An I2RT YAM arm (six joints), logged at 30 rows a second.
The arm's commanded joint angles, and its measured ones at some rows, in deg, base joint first. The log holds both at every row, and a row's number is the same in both.
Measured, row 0:
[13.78 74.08 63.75 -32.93 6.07 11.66]
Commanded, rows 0 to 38:
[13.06 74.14 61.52 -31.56 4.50 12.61]
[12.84 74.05 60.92 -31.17 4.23 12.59]
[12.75 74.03 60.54 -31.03 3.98 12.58]
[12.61 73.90 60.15 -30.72 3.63 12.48]
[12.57 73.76 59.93 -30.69 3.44 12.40]
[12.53 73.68 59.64 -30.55 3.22 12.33]
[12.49 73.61 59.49 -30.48 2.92 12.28]
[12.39 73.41 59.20 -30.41 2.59 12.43]
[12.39 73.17 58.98 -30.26 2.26 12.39]
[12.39 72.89 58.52 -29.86 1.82 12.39]
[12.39 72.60 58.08 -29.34 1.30 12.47]
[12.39 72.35 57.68 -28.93 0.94 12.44]
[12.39 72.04 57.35 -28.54 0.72 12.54]
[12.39 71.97 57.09 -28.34 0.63 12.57]
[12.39 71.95 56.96 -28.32 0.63 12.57]
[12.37 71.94 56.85 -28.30 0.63 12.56]
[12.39 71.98 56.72 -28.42 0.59 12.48]
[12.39 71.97 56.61 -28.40 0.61 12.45]
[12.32 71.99 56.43 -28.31 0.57 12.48]
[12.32 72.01 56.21 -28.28 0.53 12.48]
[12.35 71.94 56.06 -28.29 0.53 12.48]
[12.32 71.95 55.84 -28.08 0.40 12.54]
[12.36 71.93 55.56 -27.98 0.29 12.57]
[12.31 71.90 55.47 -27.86 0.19 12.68]
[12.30 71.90 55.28 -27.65 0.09 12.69]
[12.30 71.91 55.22 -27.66 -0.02 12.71]
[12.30 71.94 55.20 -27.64 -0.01 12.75]
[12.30 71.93 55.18 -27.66 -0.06 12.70]
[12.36 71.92 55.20 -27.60 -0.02 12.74]
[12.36 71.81 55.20 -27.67 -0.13 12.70]
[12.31 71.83 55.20 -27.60 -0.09 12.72]
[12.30 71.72 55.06 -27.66 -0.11 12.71]
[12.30 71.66 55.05 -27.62 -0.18 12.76]
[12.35 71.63 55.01 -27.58 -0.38 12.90]
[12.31 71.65 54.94 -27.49 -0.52 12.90]
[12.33 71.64 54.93 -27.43 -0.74 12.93]
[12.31 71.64 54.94 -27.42 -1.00 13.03]
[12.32 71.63 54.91 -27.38 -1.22 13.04]
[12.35 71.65 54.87 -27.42 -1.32 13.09]
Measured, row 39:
[12.73 72.95 55.59 -27.77 -0.49 12.51]
